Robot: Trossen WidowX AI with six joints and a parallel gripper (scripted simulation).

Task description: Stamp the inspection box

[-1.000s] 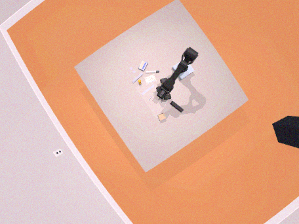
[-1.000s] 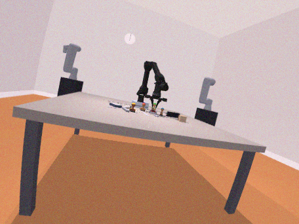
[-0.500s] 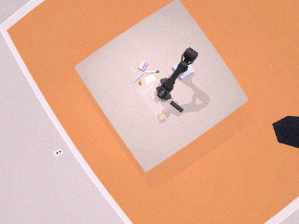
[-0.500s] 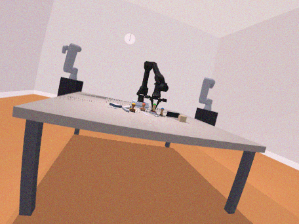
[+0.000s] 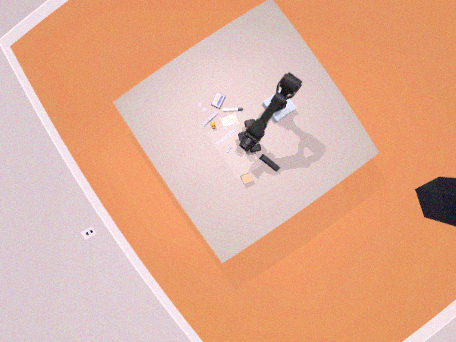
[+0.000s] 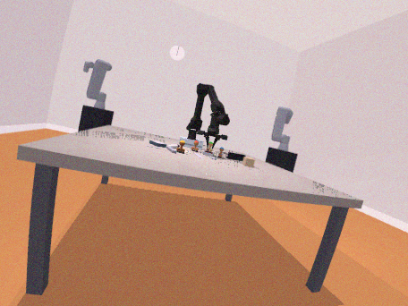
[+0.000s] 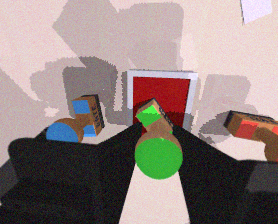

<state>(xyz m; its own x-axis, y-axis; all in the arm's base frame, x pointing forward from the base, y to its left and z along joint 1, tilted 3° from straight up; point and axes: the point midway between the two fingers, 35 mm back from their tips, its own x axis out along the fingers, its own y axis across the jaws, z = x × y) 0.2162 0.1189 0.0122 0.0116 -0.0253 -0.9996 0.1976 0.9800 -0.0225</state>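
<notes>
Now: gripper tip right at the green-topped PASS stamp. From my gripper tip the other things lie so: red ink pad (30 mm below); blue-knobbed stamp (70 mm to the left, 20 mm below, 10 mm ahead); red-topped stamp (90 mm to the right, 20 mm below, 20 mm behind).
</notes>
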